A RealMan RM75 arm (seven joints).
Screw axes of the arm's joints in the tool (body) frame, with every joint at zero. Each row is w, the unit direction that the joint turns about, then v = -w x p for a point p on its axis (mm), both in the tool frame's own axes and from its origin. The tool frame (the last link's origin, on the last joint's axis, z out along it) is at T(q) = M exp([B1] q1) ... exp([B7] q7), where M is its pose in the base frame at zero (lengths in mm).
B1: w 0 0 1 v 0 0 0
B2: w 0 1 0 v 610 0 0
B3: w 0 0 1 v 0 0 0
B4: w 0 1 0 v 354 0 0
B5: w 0 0 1 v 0 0 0
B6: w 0 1 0 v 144 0 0
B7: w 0 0 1 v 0 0 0
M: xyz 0 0 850.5 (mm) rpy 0 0 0 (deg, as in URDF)
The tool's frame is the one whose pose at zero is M.
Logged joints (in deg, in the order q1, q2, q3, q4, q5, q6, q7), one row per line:
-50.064, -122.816, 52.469, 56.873, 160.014, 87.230, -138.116
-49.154, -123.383, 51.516, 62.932, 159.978, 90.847, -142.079
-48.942, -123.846, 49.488, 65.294, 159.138, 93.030, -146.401
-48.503, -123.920, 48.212, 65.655, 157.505, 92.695, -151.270
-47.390, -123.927, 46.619, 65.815, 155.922, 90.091, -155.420
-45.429, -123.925, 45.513, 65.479, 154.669, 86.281, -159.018
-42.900, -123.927, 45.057, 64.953, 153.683, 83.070, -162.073
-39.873, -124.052, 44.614, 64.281, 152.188, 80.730, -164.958
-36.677, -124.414, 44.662, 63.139, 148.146, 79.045, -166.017
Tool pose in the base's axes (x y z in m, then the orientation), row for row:
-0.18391, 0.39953, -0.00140, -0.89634, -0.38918, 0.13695, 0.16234
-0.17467, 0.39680, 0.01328, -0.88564, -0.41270, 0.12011, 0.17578
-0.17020, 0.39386, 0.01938, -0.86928, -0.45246, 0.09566, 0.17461
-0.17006, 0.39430, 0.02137, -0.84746, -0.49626, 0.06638, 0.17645
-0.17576, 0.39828, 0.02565, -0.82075, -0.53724, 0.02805, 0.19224
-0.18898, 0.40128, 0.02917, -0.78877, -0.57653, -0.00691, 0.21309
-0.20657, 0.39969, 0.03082, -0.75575, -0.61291, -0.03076, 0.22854
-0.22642, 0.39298, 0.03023, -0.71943, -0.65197, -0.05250, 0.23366
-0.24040, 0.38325, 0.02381, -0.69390, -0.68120, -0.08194, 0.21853
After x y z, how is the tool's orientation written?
As a quaternion, x y z w.
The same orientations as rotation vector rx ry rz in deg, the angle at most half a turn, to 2 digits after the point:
-146.54, -63.62, 22.39
-143.72, -66.97, 19.49
-141.16, -73.47, 15.53
-137.47, -80.50, 10.77
-132.00, -86.41, 4.51
-125.45, -91.69, -1.10
-119.22, -96.69, -4.85
-113.19, -102.57, -8.26
-110.04, -108.03, -12.99

